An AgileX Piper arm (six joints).
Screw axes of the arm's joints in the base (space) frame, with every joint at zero. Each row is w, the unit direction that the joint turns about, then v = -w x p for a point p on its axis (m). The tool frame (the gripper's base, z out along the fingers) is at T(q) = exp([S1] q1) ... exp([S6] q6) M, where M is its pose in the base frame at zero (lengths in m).
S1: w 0 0 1 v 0 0 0
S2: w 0 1 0 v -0.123 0 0
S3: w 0 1 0 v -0.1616 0 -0.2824
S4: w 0.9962 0 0.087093 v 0 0.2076 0
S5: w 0 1 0 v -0.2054 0 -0.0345
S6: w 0.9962 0 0.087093 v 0 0.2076 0
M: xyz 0.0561 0 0.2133 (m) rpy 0 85.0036 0 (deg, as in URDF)
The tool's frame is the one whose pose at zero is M.
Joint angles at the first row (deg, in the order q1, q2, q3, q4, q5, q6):
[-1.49 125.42 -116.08 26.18 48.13 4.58]
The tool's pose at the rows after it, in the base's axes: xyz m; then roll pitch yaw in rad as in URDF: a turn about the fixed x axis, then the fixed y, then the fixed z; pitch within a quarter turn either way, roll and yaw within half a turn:
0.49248 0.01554 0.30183 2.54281 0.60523 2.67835
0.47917 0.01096 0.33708 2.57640 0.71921 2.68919
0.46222 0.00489 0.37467 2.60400 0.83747 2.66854
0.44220 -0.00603 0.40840 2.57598 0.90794 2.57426
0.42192 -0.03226 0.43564 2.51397 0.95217 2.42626
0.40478 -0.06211 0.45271 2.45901 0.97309 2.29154
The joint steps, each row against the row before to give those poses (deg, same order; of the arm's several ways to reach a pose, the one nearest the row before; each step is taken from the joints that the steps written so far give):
[0.00 -3.89 0.00 -1.37 -0.17 -0.28]
[0.00 -4.24 0.00 -4.13 -1.15 0.00]
[0.00 -4.59 0.00 -5.50 -1.60 2.00]
[-0.80 -4.35 0.00 -4.69 -0.40 4.41]
[-3.27 -3.67 0.00 -2.64 0.00 3.44]
[-4.29 -2.41 0.00 -0.63 0.22 1.49]

